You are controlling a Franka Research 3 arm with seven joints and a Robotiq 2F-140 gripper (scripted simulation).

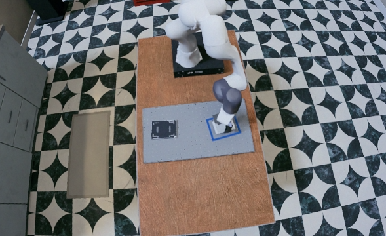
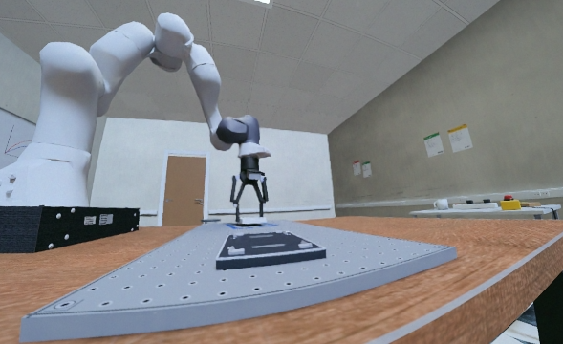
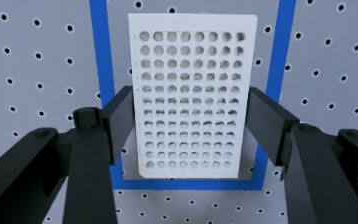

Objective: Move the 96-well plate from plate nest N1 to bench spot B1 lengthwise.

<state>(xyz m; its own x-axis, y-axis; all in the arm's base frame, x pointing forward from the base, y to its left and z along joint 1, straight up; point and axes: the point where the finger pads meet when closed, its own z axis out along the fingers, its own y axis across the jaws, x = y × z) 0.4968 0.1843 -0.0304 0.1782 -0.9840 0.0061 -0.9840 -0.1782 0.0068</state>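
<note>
Now: the white 96-well plate 20 mm below my hand. Also, from my hand: dark plate nest (390 mm to the right, 30 mm below, 10 mm behind).
</note>
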